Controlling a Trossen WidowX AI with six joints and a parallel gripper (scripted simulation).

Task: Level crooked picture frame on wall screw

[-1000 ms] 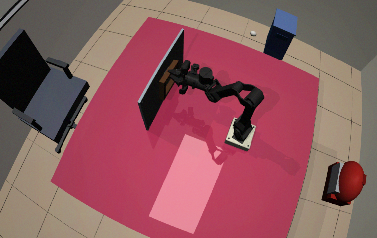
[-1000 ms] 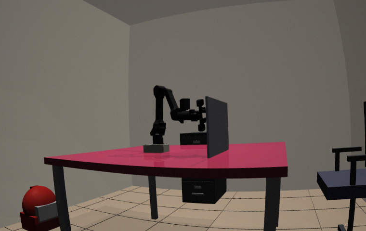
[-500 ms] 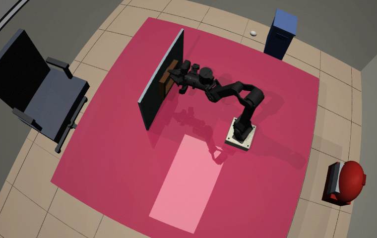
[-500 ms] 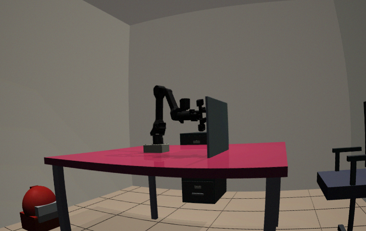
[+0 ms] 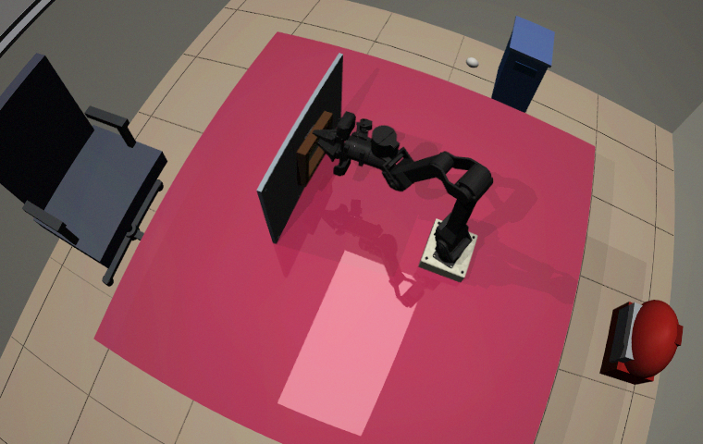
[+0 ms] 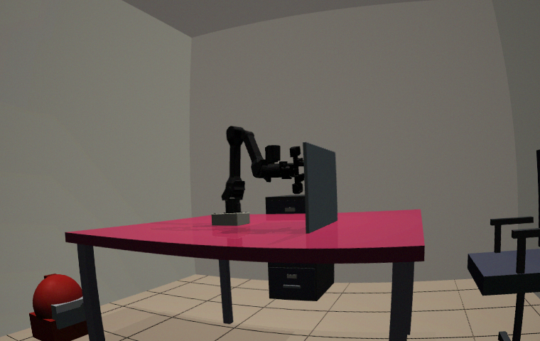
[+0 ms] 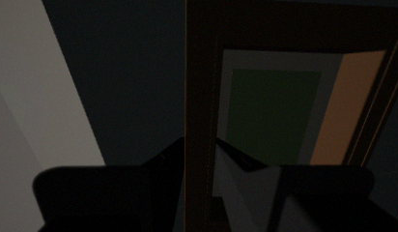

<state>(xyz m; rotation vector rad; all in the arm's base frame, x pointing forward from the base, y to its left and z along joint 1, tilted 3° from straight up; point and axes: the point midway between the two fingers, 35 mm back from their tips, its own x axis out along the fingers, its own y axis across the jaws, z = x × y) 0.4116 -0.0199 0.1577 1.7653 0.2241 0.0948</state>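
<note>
Now: gripper tip 50 mm above the brown wooden picture frame. Round my gripper tip: wall panel 70 mm below, 20 mm ahead.
</note>
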